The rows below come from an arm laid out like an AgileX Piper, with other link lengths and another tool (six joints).
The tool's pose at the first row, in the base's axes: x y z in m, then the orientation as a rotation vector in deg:
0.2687 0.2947 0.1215 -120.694 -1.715 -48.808
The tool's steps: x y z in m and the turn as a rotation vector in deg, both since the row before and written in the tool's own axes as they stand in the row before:
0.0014 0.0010 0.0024 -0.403 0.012 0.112
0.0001 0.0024 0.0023 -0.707 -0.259 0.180
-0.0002 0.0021 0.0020 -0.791 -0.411 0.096
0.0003 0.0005 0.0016 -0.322 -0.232 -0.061
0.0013 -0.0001 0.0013 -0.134 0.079 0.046
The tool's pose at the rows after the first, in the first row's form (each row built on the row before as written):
0.2714 0.2954 0.1206 -121.048 -1.421 -48.826
0.2735 0.2955 0.1180 -121.792 -1.068 -48.570
0.2751 0.2956 0.1156 -122.691 -0.847 -48.213
0.2764 0.2963 0.1147 -123.100 -0.897 -48.055
0.2781 0.2969 0.1149 -123.185 -0.751 -48.136

